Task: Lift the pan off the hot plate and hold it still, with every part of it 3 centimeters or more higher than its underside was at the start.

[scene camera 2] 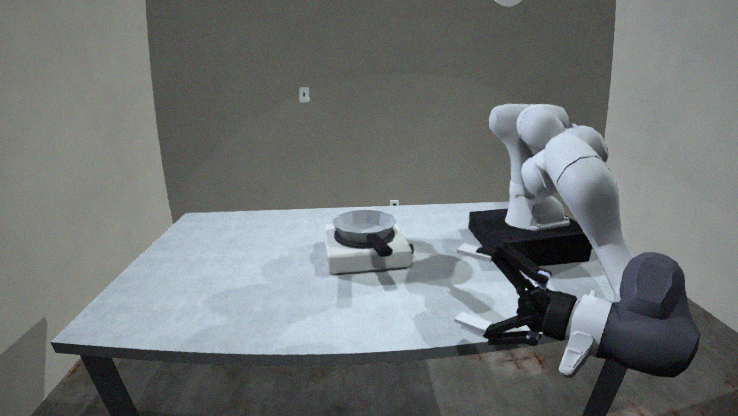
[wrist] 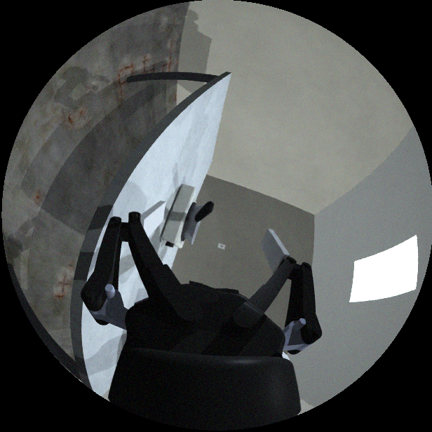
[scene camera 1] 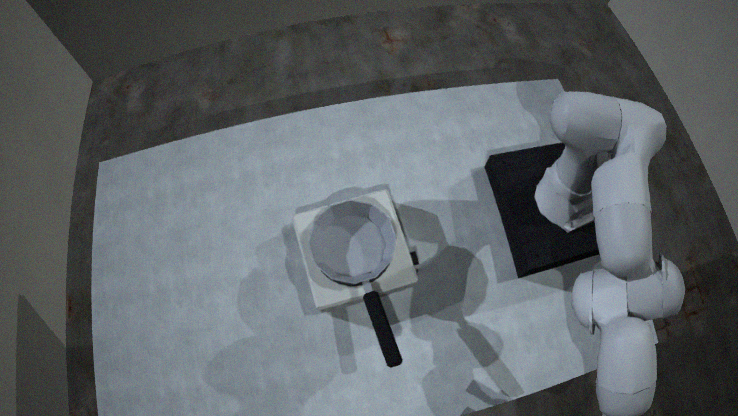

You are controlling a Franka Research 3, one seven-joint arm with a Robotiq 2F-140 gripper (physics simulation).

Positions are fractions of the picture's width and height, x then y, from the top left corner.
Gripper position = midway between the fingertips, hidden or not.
In view: my gripper (scene camera 2: 0.62, 0.68), a cream hot plate (scene camera 1: 0.45, 0.71) and a grey pan (scene camera 1: 0.48, 0.58).
The grey pan also shows in scene camera 2 (scene camera 2: 0.49, 0.54). My gripper is seen too in the wrist view (wrist: 0.50, 0.52).
